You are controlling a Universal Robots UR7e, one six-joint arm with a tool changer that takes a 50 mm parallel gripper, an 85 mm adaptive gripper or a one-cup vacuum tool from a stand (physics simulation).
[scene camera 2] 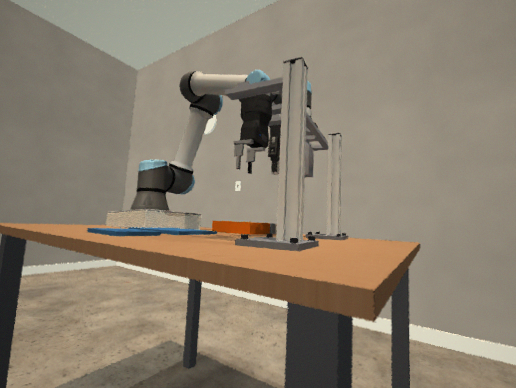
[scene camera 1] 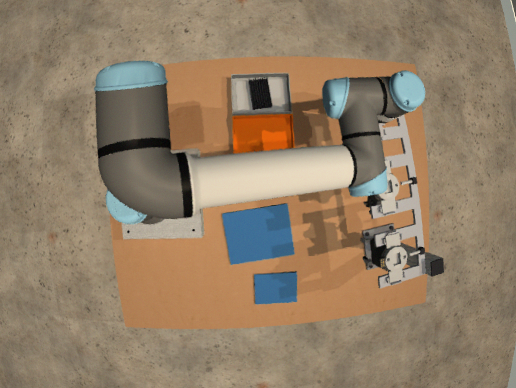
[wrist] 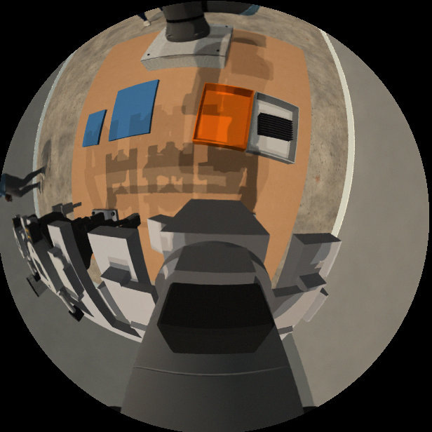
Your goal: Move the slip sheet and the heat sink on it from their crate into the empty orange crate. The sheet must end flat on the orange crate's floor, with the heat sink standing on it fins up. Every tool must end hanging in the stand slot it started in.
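Seen in the pictures: arm's base, link origin: point(scene camera 2: 150, 212).
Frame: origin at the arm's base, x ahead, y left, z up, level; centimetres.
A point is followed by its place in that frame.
A black finned heat sink point(scene camera 1: 260, 93) @[x 37.1, y 29.9, z -2.7 cm] point(wrist: 275, 127) lies on a light slip sheet point(scene camera 1: 242, 97) @[x 31.4, y 29.8, z -5.7 cm] point(wrist: 277, 148) in the grey crate point(scene camera 1: 260, 75) @[x 37.8, y 36.5, z -3.6 cm] point(wrist: 297, 131), fins up. The orange crate point(scene camera 1: 250, 131) @[x 32.9, y 18.2, z -5.9 cm] point(scene camera 2: 240, 227) @[x 41.2, y 8.8, z -3.9 cm] point(wrist: 220, 116) beside it is empty. The arm's wrist is at the stand's far slot, over the tool there; whether it is coupled cannot be told. No gripper shows on the arm. In the scene camera 2 view a larger gripper point(scene camera 2: 244, 168) hangs in the stand with fingers apart, and a slimmer dark gripper hangs behind it. Part of a grey tool point(scene camera 2: 309, 165) @[x 65.3, y 14.3, z 18.9 cm] shows behind the near post.
The tool stand point(scene camera 1: 418, 220) @[x 71.6, y -11.3, z 28.0 cm] point(scene camera 2: 294, 150) @[x 77.0, y -25.7, z 12.3 cm] runs along the table edge, with two tool tops showing in slots in the scene camera 1 view. A large blue mat point(scene camera 1: 257, 235) @[x 31.9, y -14.6, z -5.2 cm] point(wrist: 132, 112) and a small blue mat point(scene camera 1: 275, 288) @[x 36.1, y -33.0, z -5.2 cm] point(wrist: 94, 129) lie on the table.
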